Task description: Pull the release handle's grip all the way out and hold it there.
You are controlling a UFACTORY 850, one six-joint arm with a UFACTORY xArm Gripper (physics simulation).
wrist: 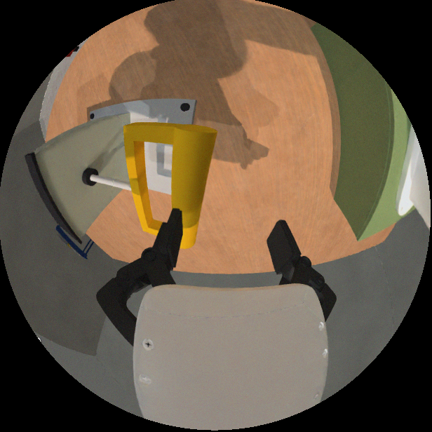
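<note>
The release handle's yellow grip (192, 175) is a D-shaped loop left of the middle in the wrist view. Its thick bar stands on the right side of the loop, and a thin white rod (110, 182) joins the loop to a pale panel (75, 155) on the left. My gripper (229, 226) is wide open with no thing between its fingers. Its left finger overlaps the lower end of the thick bar in this view and hides part of the loop's lower edge. The right finger is well to the right of the grip. Whether the left finger touches the grip, I cannot tell.
A grey base plate (165, 106) with dark bolts lies on the wooden table top (290, 165) behind the grip. A large green object (365, 125) stands at the right. A small blue piece (72, 242) shows at the lower left. Arm shadows fall across the table's upper part.
</note>
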